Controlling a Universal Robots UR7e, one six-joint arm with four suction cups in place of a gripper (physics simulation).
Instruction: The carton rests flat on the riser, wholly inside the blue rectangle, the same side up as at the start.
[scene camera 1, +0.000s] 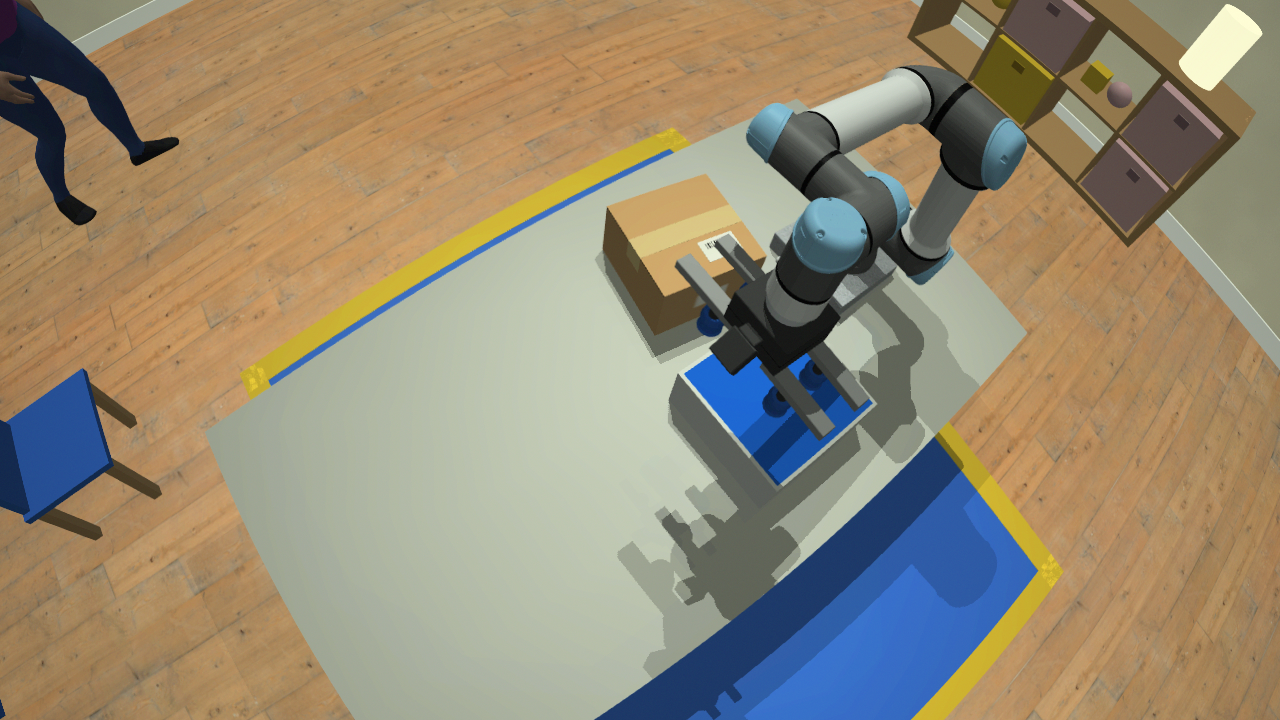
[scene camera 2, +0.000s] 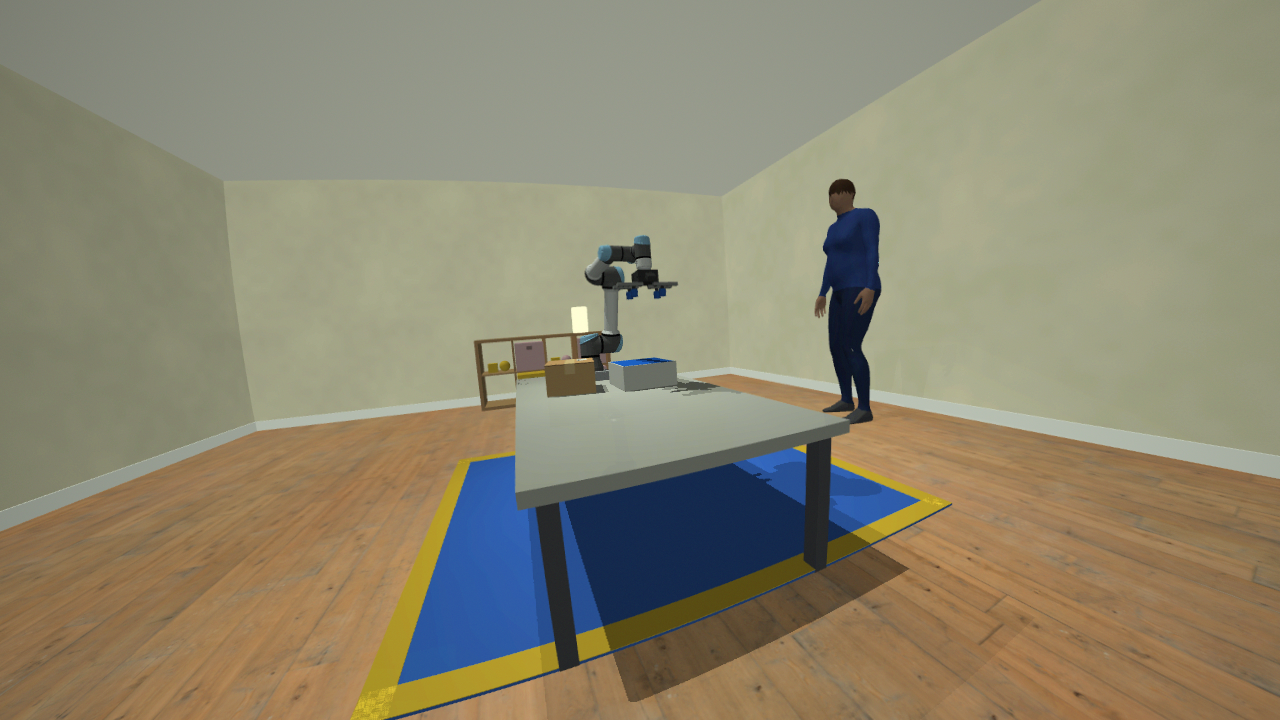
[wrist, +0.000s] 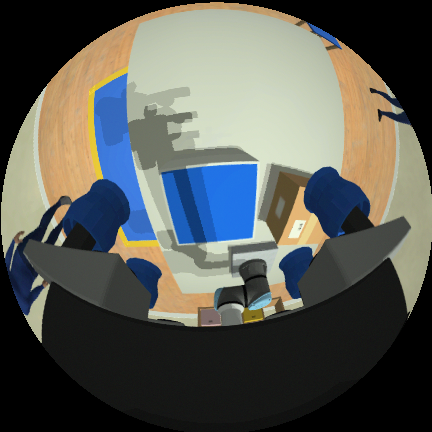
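Observation:
The brown carton (scene camera 1: 662, 201) (scene camera 2: 570, 380) (wrist: 287, 195) stands flat on the table, tape strip and white label on top, beside the riser. The light grey riser (scene camera 1: 716, 438) (scene camera 2: 642, 374) (wrist: 258, 200) has a filled blue rectangle (scene camera 1: 720, 380) (scene camera 2: 640, 362) (wrist: 235, 200) on its top, and nothing rests on it. My four-cup gripper (scene camera 1: 760, 349) (scene camera 2: 645, 291) (wrist: 219, 242) is open and holds nothing. It hangs well above the riser, level, with its cups pointing down. In scene camera 1 it covers part of the riser and a corner of the carton; one cup is hidden there.
The table (scene camera 1: 447, 447) (scene camera 2: 626, 429) (wrist: 240, 75) bears the arm's base behind the riser and carton. A shelf unit (scene camera 1: 1230, 107) (scene camera 2: 479, 376) stands behind. A person in blue (scene camera 2: 850, 259) stands off the table's riser side; another person's legs (scene camera 1: 98, 89) and a blue chair (scene camera 1: 58, 447) are across.

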